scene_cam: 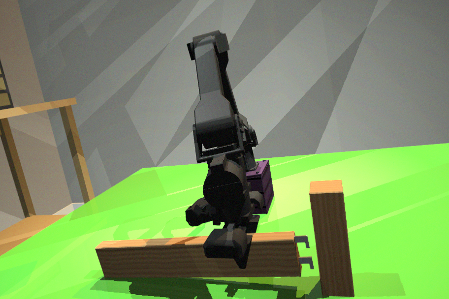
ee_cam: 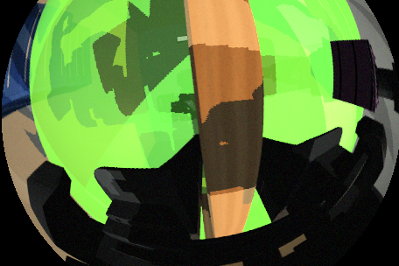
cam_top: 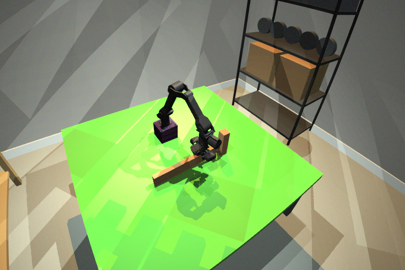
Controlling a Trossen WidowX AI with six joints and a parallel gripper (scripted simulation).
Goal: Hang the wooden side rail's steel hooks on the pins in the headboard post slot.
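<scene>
Right now the headboard post is 150 mm to the left of my gripper tip, 40 mm above it and 10 mm ahead of it.
</scene>
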